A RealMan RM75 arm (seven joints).
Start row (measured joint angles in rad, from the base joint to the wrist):
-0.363 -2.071 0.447 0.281 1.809 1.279 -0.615
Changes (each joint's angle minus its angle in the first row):
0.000 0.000 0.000 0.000 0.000 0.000 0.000
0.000 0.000 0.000 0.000 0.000 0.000 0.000
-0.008 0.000 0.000 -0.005 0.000 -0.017 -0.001
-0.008 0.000 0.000 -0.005 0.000 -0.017 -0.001
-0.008 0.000 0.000 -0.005 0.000 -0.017 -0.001
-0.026 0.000 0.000 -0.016 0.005 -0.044 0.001
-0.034 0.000 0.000 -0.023 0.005 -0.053 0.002
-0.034 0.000 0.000 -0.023 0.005 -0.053 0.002
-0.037 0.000 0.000 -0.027 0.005 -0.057 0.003
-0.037 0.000 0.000 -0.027 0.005 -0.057 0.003
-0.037 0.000 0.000 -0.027 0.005 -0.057 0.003
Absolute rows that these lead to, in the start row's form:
-0.363 -2.071 0.447 0.281 1.809 1.279 -0.615
-0.363 -2.071 0.447 0.281 1.809 1.279 -0.615
-0.371 -2.071 0.447 0.276 1.809 1.262 -0.616
-0.371 -2.071 0.447 0.276 1.809 1.262 -0.616
-0.371 -2.071 0.447 0.276 1.809 1.262 -0.616
-0.389 -2.071 0.447 0.265 1.814 1.235 -0.614
-0.397 -2.071 0.447 0.258 1.814 1.226 -0.613
-0.397 -2.071 0.447 0.258 1.814 1.226 -0.613
-0.400 -2.071 0.447 0.254 1.814 1.222 -0.612
-0.400 -2.071 0.447 0.254 1.814 1.222 -0.612
-0.400 -2.071 0.447 0.254 1.814 1.222 -0.612

